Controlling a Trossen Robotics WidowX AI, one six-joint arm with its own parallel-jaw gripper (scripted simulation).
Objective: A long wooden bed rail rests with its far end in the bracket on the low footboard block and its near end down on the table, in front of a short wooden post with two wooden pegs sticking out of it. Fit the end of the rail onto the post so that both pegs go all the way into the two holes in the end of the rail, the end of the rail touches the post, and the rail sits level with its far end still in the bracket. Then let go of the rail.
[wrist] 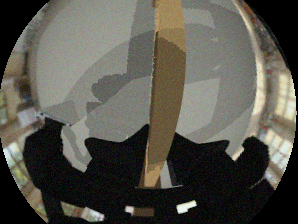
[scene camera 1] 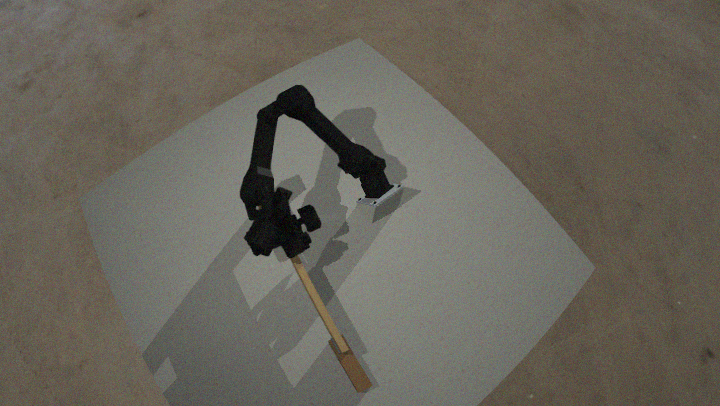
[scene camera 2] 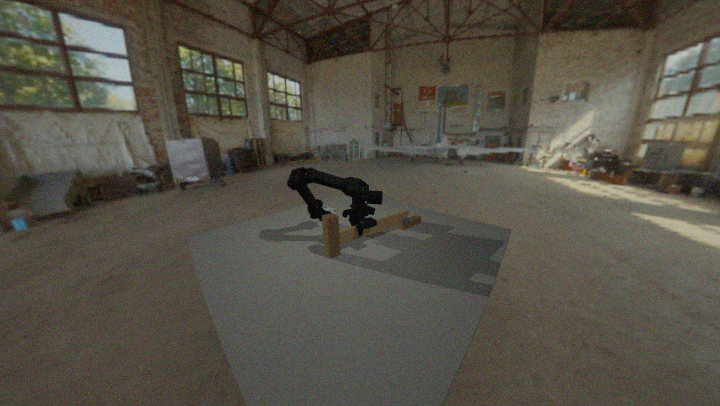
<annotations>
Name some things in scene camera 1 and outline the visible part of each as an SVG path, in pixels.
My gripper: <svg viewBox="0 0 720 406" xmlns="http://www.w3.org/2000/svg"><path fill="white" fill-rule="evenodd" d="M313 206L309 204L298 209L297 212L301 218L297 219L295 215L292 215L291 222L279 228L280 236L273 249L282 246L286 255L292 258L310 248L311 237L307 232L302 231L301 225L305 224L308 232L313 232L321 227L320 219Z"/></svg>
A long wooden rail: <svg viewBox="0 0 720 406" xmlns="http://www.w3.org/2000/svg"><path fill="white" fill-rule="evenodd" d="M289 258L341 355L349 352L299 256L296 255Z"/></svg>
</annotations>
